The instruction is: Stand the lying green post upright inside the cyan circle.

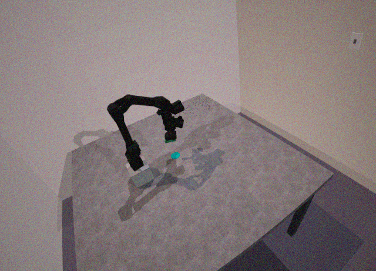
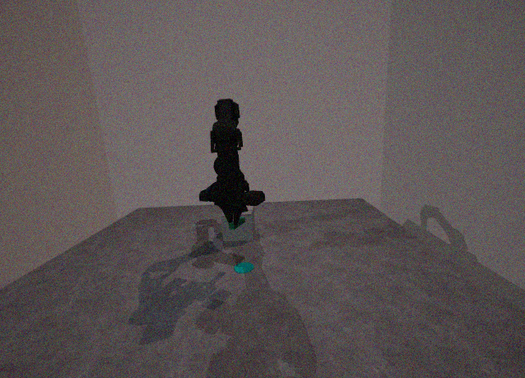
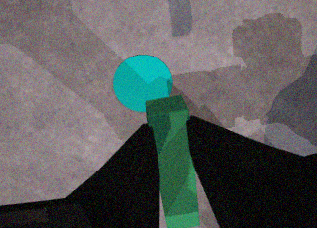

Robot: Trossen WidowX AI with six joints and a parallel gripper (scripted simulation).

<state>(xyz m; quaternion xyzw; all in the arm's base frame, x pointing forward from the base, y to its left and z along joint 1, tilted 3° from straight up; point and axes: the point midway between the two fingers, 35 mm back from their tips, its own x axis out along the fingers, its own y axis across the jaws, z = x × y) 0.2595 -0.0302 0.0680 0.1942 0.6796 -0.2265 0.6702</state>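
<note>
The cyan circle is 1 cm behind my gripper tip, 2 cm to the left of it and 14 cm below it. The rest, counted from my gripper tip: green post (2 cm behind, 1 cm to the left).
</note>
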